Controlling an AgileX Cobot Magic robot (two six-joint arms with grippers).
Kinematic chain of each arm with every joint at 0, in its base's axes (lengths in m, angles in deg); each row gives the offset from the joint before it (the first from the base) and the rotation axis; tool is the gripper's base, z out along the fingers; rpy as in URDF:
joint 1: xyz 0 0 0.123 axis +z
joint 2: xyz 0 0 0 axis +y
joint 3: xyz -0.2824 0 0.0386 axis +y
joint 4: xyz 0.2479 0 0.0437 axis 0.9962 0 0.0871
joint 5: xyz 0 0 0 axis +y
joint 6: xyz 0.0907 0 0.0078 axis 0.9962 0 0.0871
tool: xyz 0 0 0 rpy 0 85 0
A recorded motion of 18 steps. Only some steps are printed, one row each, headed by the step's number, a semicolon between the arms.
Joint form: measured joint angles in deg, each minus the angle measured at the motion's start. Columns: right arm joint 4, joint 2, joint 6, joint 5, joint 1, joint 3; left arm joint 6, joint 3, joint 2, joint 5, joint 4, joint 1.
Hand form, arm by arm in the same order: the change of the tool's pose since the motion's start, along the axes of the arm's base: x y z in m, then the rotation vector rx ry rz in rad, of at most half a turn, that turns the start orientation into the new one. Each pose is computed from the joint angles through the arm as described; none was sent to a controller.
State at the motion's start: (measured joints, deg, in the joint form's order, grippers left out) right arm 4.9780 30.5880 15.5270 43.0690 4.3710 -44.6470; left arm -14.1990 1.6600 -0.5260 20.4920 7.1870 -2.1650
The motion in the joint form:
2: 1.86 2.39 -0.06 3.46 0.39 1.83; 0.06 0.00 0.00 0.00 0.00 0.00
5: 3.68 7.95 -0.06 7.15 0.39 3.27; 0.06 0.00 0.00 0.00 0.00 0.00
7: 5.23 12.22 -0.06 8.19 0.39 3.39; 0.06 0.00 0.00 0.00 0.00 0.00
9: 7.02 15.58 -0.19 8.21 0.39 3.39; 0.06 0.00 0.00 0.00 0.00 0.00
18: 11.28 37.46 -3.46 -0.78 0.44 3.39; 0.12 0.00 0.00 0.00 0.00 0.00
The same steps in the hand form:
2: 0.0084 0.0038 -0.0186 0.0176 0.1355 0.0227; 0.0000 0.0000 0.0000 0.0010 0.0000 -0.0003
5: 0.0256 0.0079 -0.0412 0.0326 0.3232 0.0368; 0.0000 0.0000 0.0000 0.0010 0.0000 -0.0003
7: 0.0388 0.0111 -0.0518 0.0522 0.4194 0.0439; 0.0000 0.0000 0.0000 0.0010 0.0000 -0.0003
9: 0.0495 0.0141 -0.0593 0.0775 0.4798 0.0502; 0.0000 0.0000 0.0000 0.0010 0.0000 -0.0003
18: 0.1209 0.0227 -0.1186 0.1006 0.7009 0.0422; 0.0000 0.0000 0.0000 0.0020 0.0000 -0.0006

